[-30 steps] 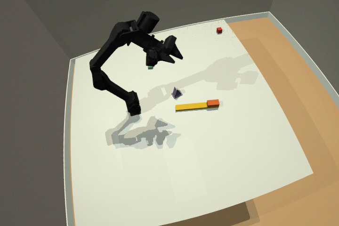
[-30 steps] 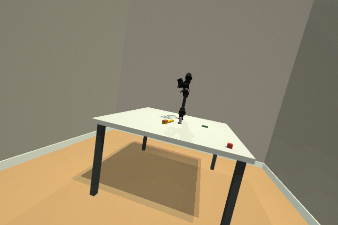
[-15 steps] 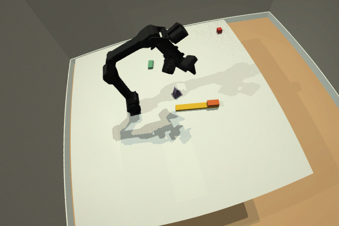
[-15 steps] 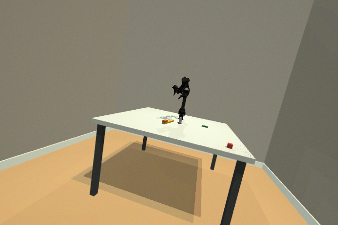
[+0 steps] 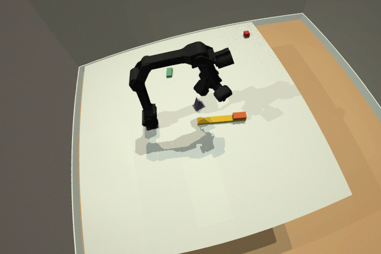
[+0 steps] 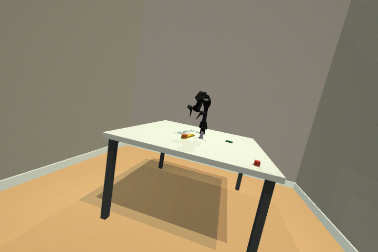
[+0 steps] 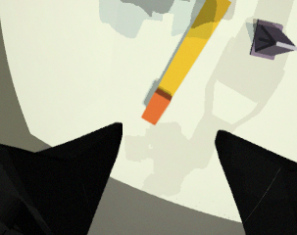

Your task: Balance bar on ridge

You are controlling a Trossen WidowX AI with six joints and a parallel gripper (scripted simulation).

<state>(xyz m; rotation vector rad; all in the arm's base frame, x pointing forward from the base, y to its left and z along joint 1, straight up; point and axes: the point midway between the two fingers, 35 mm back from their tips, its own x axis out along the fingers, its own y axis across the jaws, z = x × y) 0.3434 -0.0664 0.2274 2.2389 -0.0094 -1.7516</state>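
The purple ridge lies 80 mm behind my gripper tip, 100 mm to the left of it and 160 mm below it. The rest, counted from my gripper tip: small green block 190 mm behind, 390 mm to the left, 190 mm below; small red cube 390 mm ahead, 570 mm to the left, 180 mm below.
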